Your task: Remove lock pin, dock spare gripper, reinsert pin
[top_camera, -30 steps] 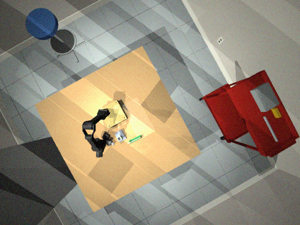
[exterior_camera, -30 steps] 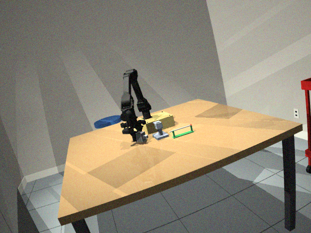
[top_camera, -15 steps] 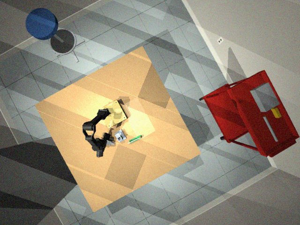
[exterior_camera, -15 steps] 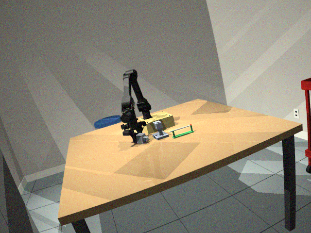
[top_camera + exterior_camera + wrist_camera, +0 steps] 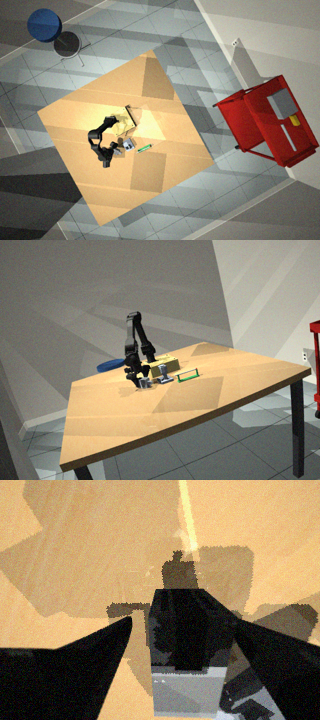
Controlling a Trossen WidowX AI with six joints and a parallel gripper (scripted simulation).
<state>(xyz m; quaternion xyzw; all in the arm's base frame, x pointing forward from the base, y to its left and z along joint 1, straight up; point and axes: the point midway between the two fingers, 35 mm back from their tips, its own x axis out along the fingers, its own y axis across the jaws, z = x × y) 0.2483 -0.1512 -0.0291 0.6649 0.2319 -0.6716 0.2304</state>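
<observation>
Now: the spare gripper 2 cm ahead of my gripper tip, 2 cm to the left of it and 1 cm above it. Also, from my gripper tip: green cradle (13 cm ahead, 27 cm to the left, 1 cm above); socket (3 cm ahead, 15 cm to the left, 4 cm above).
</observation>
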